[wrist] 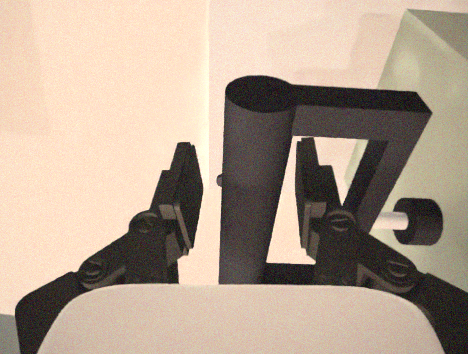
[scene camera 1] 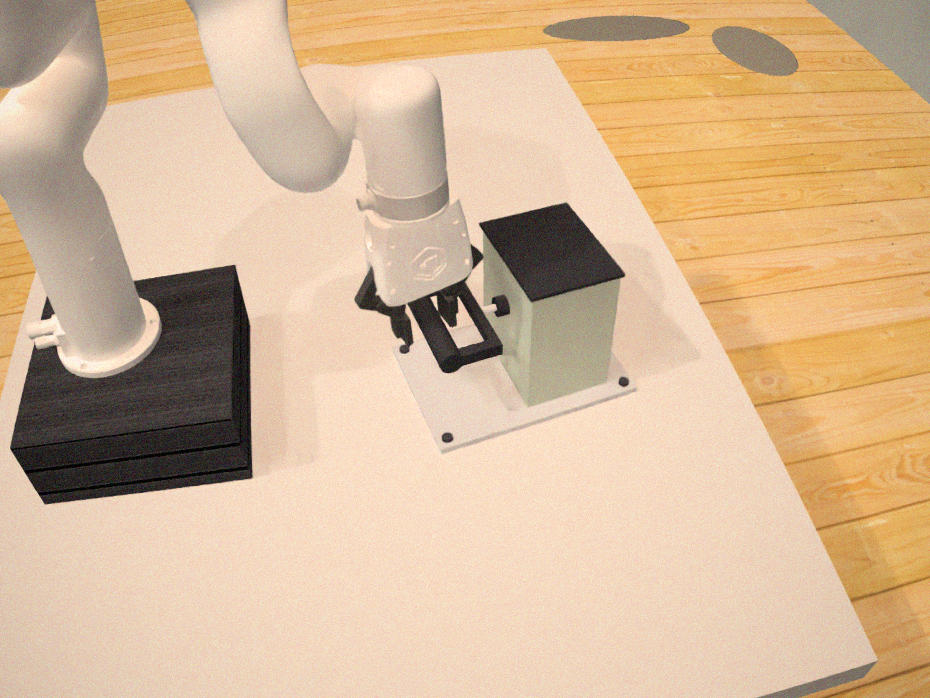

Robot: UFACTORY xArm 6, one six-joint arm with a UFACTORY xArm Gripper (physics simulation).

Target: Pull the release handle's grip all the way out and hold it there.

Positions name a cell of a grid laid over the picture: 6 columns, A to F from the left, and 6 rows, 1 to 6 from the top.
Labels:
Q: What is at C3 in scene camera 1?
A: The gripper.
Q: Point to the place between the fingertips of the gripper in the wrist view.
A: At D3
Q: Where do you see a light base plate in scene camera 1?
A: D4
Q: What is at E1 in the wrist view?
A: A light base plate.

